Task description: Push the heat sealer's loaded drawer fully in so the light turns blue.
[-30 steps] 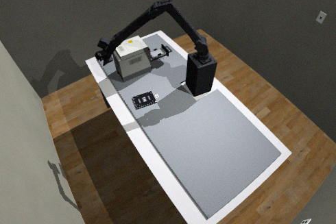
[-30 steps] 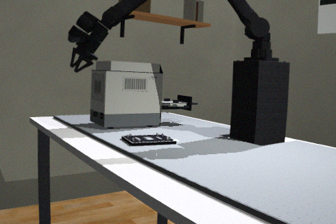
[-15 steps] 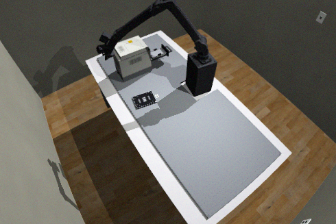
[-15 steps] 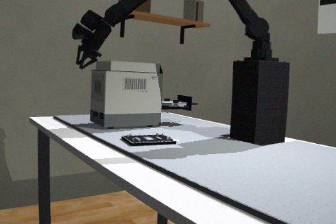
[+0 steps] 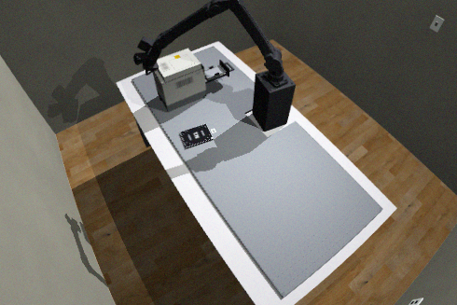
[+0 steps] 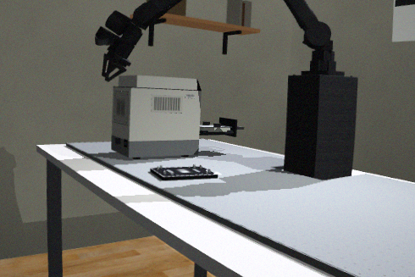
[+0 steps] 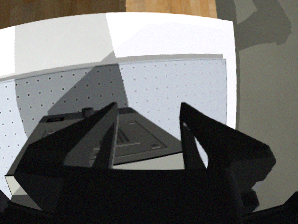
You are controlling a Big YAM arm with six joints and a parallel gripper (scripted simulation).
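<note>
Right now the sealing frame is 43 cm behind my hand, 3 cm to the left of it and 17 cm below it.
</note>
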